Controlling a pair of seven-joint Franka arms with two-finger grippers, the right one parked.
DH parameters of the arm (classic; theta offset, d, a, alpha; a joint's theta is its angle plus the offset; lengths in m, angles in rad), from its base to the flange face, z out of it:
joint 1: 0 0.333 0 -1.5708
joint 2: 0 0 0 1.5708
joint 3: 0 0.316 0.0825 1.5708
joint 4: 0 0 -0.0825 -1.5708
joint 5: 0 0.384 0 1.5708
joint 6: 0 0 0.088 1.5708
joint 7: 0 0.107 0 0
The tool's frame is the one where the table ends.
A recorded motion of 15 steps. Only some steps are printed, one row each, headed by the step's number.
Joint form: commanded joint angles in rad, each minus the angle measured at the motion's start. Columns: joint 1, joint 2, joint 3, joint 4, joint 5, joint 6, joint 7.
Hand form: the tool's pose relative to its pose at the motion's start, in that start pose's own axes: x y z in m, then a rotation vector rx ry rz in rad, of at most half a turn. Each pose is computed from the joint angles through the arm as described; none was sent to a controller.
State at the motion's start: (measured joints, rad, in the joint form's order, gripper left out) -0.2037 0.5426 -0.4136 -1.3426 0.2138 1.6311 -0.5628
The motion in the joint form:
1: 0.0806 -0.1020 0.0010 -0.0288 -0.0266 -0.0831 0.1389
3: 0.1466 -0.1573 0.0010 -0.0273 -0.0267 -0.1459 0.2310
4: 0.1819 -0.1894 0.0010 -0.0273 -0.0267 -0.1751 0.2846
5: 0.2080 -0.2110 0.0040 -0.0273 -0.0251 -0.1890 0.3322
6: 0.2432 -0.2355 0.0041 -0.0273 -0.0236 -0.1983 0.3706
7: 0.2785 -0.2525 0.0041 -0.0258 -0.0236 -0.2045 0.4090
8: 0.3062 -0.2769 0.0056 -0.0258 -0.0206 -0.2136 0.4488
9: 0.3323 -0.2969 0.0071 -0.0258 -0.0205 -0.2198 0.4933
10: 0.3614 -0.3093 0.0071 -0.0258 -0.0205 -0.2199 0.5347
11: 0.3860 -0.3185 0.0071 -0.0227 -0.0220 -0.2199 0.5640
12: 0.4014 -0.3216 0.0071 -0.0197 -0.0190 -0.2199 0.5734
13: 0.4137 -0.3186 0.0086 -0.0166 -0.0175 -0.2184 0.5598
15: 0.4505 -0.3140 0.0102 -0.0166 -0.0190 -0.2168 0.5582
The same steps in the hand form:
1: -0.0117 -0.0581 -0.0394 0.0055 -0.0181 0.0552
3: -0.0173 -0.1052 -0.0649 0.0156 -0.0270 0.0766
4: -0.0224 -0.1299 -0.0793 0.0195 -0.0270 0.0918
5: -0.0251 -0.1491 -0.0889 0.0219 -0.0222 0.1080
6: -0.0281 -0.1720 -0.1001 0.0217 -0.0110 0.1084
7: -0.0296 -0.1943 -0.1079 0.0186 -0.0032 0.1096
8: -0.0350 -0.2131 -0.1187 0.0231 0.0085 0.1169
9: -0.0397 -0.2301 -0.1273 0.0243 0.0180 0.1313
10: -0.0417 -0.2476 -0.1322 0.0229 0.0262 0.1424
11: -0.0435 -0.2624 -0.1371 0.0199 0.0349 0.1459
12: -0.0439 -0.2722 -0.1391 0.0211 0.0392 0.1386
13: -0.0423 -0.2807 -0.1382 0.0191 0.0396 0.1111
15: -0.0395 -0.3035 -0.1335 0.0100 0.0325 0.0729

